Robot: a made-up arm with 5 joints.
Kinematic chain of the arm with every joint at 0, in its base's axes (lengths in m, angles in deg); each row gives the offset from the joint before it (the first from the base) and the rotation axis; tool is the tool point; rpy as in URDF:
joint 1: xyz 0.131 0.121 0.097 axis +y
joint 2: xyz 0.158 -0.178 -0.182 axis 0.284 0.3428 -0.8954
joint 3: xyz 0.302 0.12 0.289 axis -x
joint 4: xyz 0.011 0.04 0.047 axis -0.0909 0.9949 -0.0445
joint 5: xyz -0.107 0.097 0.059 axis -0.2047 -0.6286 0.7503
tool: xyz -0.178 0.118 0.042 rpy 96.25 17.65 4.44
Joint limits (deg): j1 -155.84..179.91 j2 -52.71..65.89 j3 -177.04..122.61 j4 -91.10..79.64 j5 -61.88..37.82
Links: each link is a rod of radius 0.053 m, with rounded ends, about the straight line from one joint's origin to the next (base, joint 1, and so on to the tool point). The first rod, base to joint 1, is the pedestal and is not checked.
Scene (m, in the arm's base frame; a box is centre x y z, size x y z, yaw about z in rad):
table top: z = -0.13
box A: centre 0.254 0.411 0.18 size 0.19 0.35 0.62 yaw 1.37
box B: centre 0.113 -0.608 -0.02 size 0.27 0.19 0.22 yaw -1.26
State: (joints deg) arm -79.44 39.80 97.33 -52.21 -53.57
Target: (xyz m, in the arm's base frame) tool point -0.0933 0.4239 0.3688
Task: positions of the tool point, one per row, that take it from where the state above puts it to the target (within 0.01 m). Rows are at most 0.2 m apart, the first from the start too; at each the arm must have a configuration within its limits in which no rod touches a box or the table.
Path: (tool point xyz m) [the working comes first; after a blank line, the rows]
Joints at the target: -118.73 1.79 42.94 -15.26 -61.88
Straight joint move there: touches box A.

1: 0.2947 0.0616 0.4847
2: 0.1637 0.0607 0.5806
3: -0.0033 0.0351 0.6326
4: -0.1851 -0.0146 0.6261
5: -0.1986 0.0756 0.6109
6: -0.1946 0.1725 0.5792
7: -0.1736 0.2681 0.5286
8: -0.1384 0.3544 0.4581
9: -0.0933 0.4239 0.3688

